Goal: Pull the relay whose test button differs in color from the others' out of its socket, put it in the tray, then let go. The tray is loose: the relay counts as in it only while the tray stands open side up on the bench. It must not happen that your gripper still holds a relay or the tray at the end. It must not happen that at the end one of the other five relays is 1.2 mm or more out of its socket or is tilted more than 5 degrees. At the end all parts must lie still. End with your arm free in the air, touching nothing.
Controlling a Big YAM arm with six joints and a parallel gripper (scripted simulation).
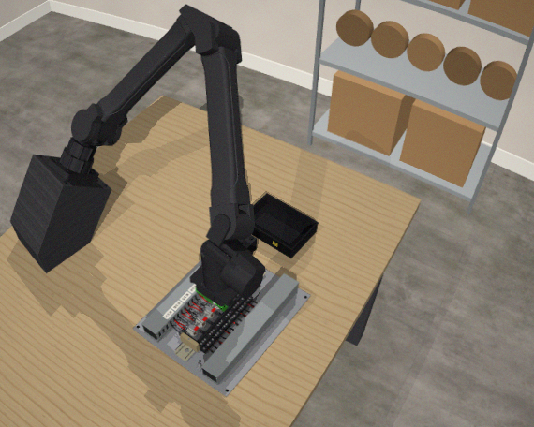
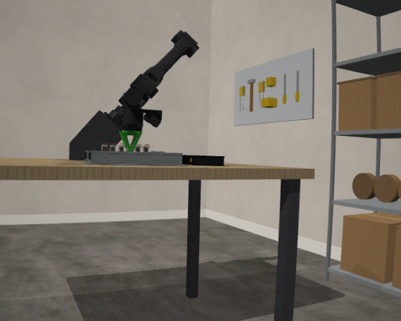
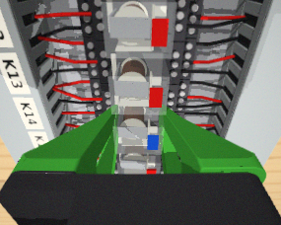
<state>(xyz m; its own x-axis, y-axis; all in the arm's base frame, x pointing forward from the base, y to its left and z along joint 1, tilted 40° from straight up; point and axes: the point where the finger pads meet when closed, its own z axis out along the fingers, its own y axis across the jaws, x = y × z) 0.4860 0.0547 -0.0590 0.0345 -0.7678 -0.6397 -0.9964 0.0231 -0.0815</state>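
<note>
My hand is right at the grey relay. From my hand the other things lie so: black tray: 290 mm to the left, 50 mm behind, 30 mm below.
</note>
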